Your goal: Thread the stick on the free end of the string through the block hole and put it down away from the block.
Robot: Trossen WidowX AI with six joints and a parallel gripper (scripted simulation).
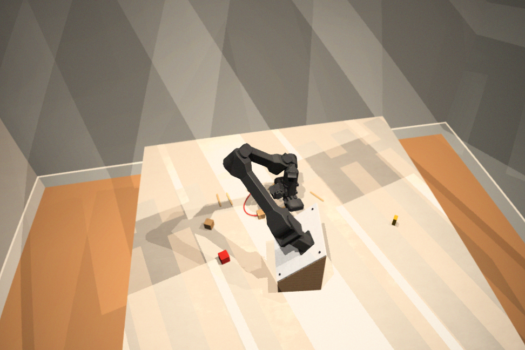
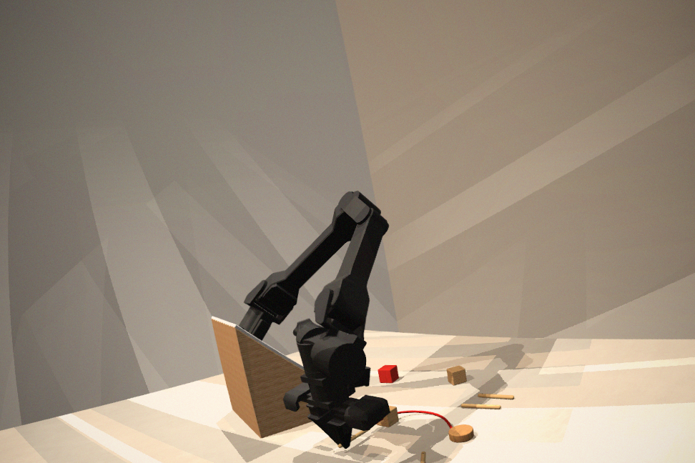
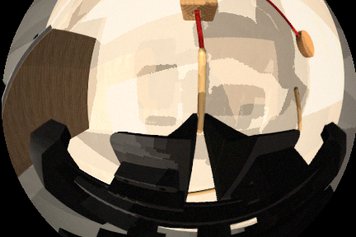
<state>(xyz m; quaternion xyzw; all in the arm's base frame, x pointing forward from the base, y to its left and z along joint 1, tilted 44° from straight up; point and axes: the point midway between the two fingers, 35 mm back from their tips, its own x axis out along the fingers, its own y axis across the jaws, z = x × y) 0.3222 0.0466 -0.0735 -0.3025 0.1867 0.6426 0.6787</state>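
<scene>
Right now the small red piece is 14 cm ahead of my gripper tip and 7 cm to the right of it. Also, from my gripper tip: thin wooden stick: 4 cm to the left, 1 cm above; then plain wooden cube: 2 cm behind, 33 cm to the left, 1 cm above; then round wooden button: 15 cm ahead, 12 cm to the left.
</scene>
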